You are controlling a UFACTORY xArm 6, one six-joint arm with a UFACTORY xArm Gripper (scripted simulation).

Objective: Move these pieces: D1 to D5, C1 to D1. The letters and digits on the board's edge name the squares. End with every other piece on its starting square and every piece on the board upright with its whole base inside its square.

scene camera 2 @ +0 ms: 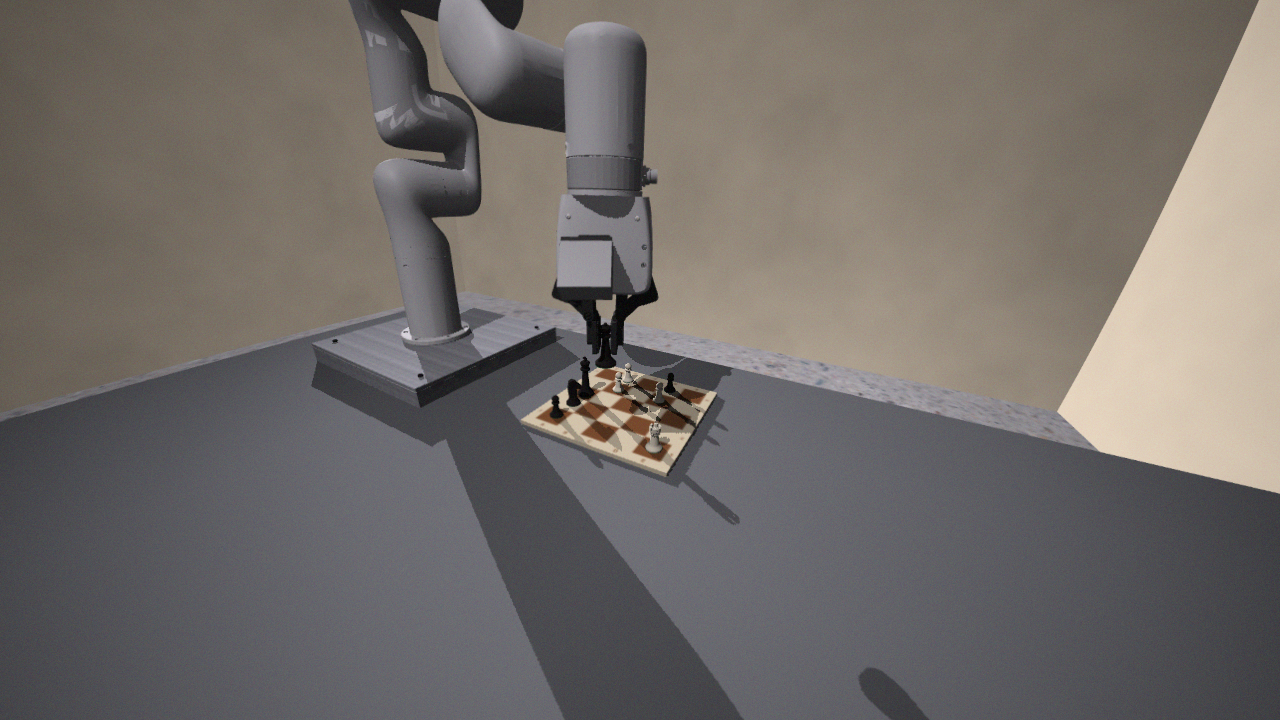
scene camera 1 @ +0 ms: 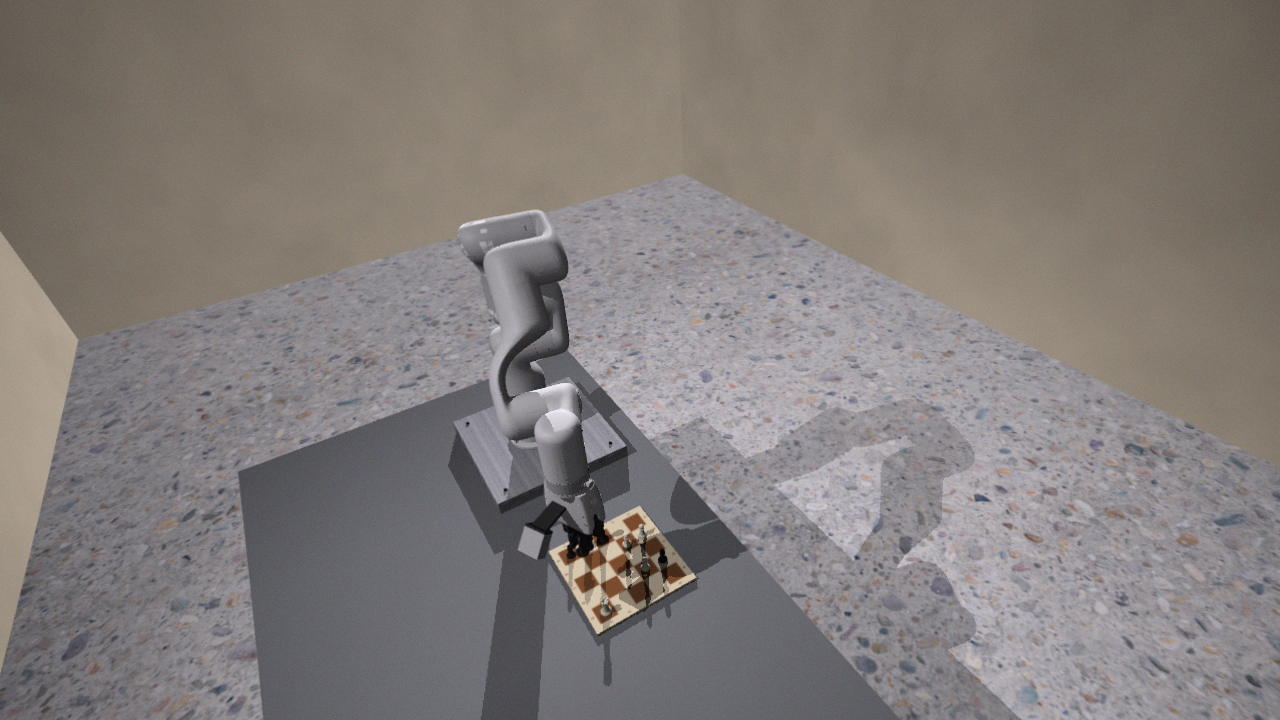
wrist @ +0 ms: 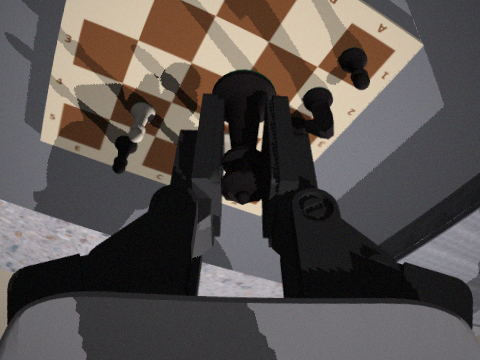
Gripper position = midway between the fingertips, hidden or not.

Note:
I see my gripper [scene camera 2: 605, 350], a chessboard [scene camera 2: 617, 425] and a black pawn [wrist: 353, 60].
The chessboard also shows in scene camera 1 [scene camera 1: 610, 570] and in the wrist view [wrist: 103, 64]. My gripper also shows in the wrist view [wrist: 243, 127].

